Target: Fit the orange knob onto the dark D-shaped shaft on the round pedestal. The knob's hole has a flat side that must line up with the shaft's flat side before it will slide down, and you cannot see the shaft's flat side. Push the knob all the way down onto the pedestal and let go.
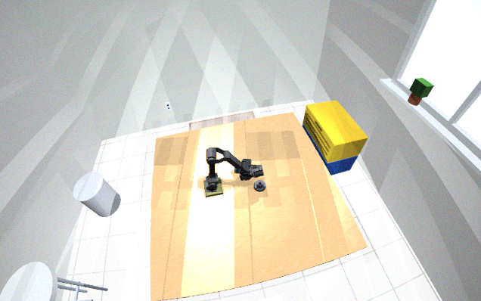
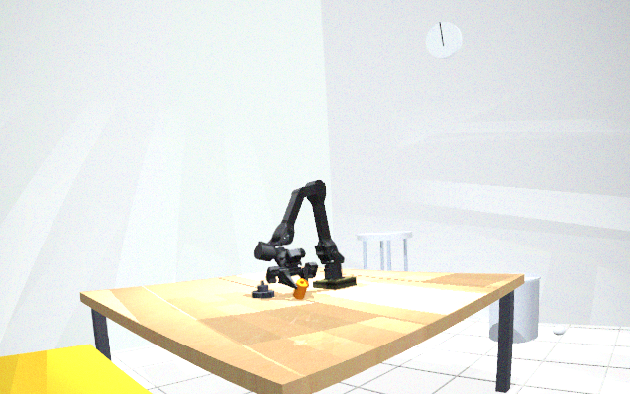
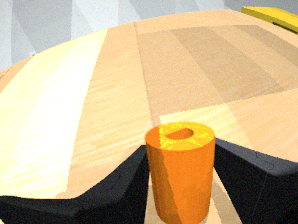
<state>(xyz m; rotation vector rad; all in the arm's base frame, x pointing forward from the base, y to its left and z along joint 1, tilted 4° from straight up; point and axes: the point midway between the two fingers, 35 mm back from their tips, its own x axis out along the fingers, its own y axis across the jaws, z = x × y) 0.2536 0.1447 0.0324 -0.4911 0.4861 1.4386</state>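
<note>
Now: the orange knob 20 mm to the right of my gripper tip and 10 mm below it. The rest, counted from my gripper tip: dark shaft (160 mm to the right, 70 mm ahead, 10 mm below).
</note>
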